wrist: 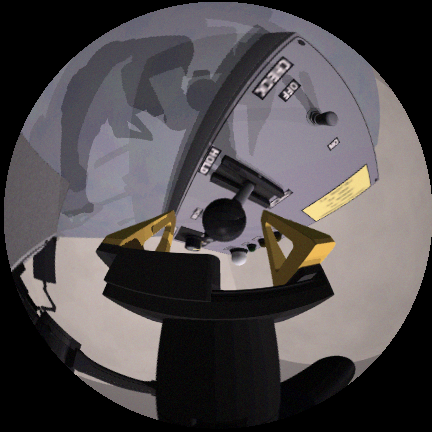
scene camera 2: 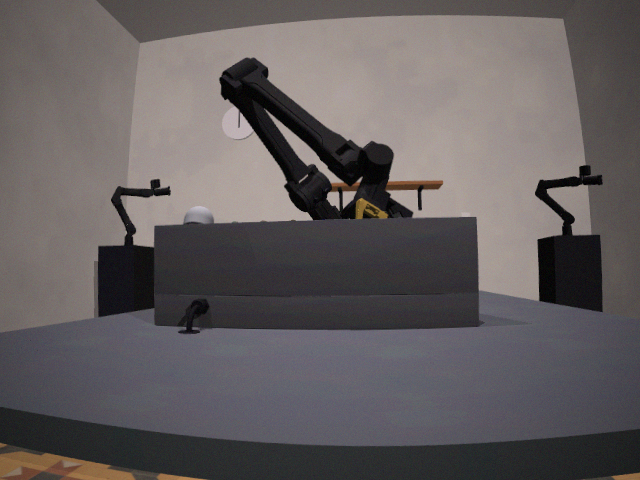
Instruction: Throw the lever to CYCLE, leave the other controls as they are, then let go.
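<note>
The lever's black ball knob stands on a grey stem that rises from a dark slot plate on the grey console. A HOLD label is at one end of the slot. The label at the other end is too foreshortened to read. The lever does not show in the scene view. My gripper is open, its yellow fingers apart on either side of the ball in the wrist view, with nothing clamped. In the scene view, part of the gripper shows above the console's edge; its tips are hidden.
A toggle switch stands between OFF and ON labels, near a CHECK label. A dark knob, a white dome and small buttons are near the fingers. A yellow note lies on the console.
</note>
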